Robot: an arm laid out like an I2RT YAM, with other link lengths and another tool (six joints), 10 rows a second.
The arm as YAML. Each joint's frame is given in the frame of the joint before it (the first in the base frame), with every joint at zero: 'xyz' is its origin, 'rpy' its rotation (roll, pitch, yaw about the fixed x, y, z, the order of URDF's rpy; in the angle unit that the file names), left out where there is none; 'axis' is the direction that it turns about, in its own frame. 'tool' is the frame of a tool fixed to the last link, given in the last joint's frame.
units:
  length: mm
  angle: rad
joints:
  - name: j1
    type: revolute
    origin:
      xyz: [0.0, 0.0, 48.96]
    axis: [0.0, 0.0, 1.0]
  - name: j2
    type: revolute
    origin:
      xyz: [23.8, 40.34, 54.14]
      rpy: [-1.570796, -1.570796, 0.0]
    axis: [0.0, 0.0, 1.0]
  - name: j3
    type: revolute
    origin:
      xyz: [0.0, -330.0, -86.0]
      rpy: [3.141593, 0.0, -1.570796]
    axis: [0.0, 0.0, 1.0]
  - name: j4
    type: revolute
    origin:
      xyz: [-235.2, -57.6, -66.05]
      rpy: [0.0, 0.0, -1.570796]
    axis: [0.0, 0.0, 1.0]
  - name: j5
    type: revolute
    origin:
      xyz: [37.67, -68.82, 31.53]
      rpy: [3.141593, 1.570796, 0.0]
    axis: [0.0, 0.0, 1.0]
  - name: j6
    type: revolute
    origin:
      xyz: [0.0, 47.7, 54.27]
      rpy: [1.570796, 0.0, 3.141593]
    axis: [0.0, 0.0, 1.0]
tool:
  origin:
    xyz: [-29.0, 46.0, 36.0]
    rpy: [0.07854, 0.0, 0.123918]
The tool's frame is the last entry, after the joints.
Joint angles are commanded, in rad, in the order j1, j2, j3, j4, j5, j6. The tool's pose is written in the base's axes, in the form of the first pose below.
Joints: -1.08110, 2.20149, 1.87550, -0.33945, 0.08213, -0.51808
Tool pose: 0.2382, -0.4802, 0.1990; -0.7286, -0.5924, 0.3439; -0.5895, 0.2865, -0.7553; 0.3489, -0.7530, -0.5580
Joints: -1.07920, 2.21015, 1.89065, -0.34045, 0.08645, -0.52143
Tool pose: 0.2402, -0.4828, 0.1993; -0.7275, -0.5942, 0.3431; -0.5874, 0.2809, -0.7590; 0.3546, -0.7537, -0.5534
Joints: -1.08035, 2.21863, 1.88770, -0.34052, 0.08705, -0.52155
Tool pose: 0.2397, -0.4833, 0.1939; -0.7263, -0.5982, 0.3387; -0.5898, 0.2893, -0.7540; 0.3530, -0.7474, -0.5629
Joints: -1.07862, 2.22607, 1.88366, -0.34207, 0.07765, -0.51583
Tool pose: 0.2414, -0.4822, 0.1887; -0.7242, -0.5974, 0.3446; -0.5993, 0.2979, -0.7431; 0.3412, -0.7446, -0.5737
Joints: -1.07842, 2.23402, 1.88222, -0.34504, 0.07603, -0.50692
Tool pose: 0.2421, -0.4819, 0.1839; -0.7272, -0.5950, 0.3423; -0.6009, 0.3108, -0.7364; 0.3318, -0.7412, -0.5836
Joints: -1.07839, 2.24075, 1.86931, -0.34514, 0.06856, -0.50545
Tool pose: 0.2418, -0.4799, 0.1764; -0.7230, -0.5995, 0.3434; -0.6110, 0.3228, -0.7229; 0.3225, -0.7324, -0.5997
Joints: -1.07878, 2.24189, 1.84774, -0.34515, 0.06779, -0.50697
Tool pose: 0.2397, -0.4765, 0.1692; -0.7186, -0.6081, 0.3373; -0.6182, 0.3364, -0.7104; 0.3185, -0.7190, -0.6177
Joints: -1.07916, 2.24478, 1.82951, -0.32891, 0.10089, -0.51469
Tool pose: 0.2363, -0.4772, 0.1634; -0.7215, -0.6209, 0.3064; -0.6013, 0.3425, -0.7219; 0.3433, -0.7051, -0.6205
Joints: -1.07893, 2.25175, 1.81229, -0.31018, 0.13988, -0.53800
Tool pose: 0.2322, -0.4788, 0.1561; -0.7137, -0.6459, 0.2709; -0.5874, 0.3414, -0.7338; 0.3815, -0.6828, -0.6231
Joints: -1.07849, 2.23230, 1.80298, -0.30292, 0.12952, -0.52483
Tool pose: 0.2330, -0.4765, 0.1635; -0.7231, -0.6293, 0.2850; -0.5835, 0.3356, -0.7395; 0.3697, -0.7010, -0.6098
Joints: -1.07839, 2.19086, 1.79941, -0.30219, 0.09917, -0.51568
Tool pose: 0.2341, -0.4722, 0.1832; -0.7283, -0.6044, 0.3229; -0.5879, 0.3090, -0.7476; 0.3521, -0.7343, -0.5804
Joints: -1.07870, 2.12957, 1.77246, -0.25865, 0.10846, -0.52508
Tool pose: 0.2309, -0.4691, 0.2088; -0.7385, -0.5852, 0.3350; -0.5595, 0.2545, -0.7888; 0.3763, -0.7699, -0.5154
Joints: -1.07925, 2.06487, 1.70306, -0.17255, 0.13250, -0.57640
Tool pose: 0.2229, -0.4649, 0.2259; -0.7291, -0.5973, 0.3341; -0.5269, 0.1784, -0.8310; 0.4368, -0.7819, -0.4449
